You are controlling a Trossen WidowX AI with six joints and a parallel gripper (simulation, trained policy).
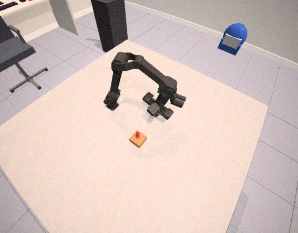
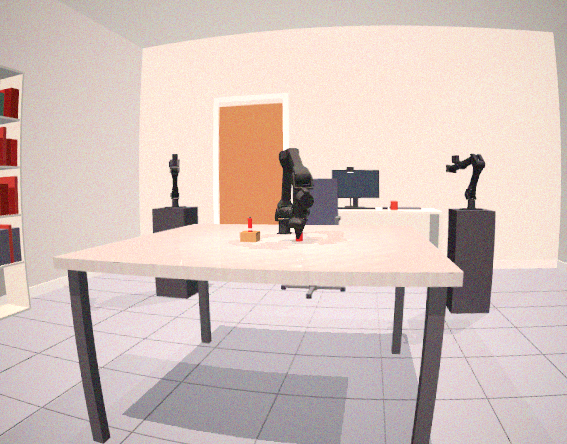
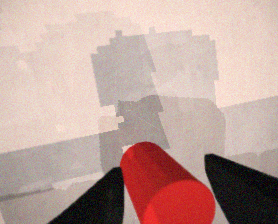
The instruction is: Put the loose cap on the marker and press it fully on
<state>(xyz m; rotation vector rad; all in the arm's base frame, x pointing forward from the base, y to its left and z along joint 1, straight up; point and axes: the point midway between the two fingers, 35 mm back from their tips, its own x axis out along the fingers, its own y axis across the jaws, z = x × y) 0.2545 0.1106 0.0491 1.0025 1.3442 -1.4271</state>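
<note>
Now: gripper tip 200 mm to the left of the red marker, 60 mm below it and 40 mm short of it. The rest, counted from my gripper tip: red cap (10 mm ahead, 10 mm above); holder block (200 mm to the right, 40 mm ahead).
</note>
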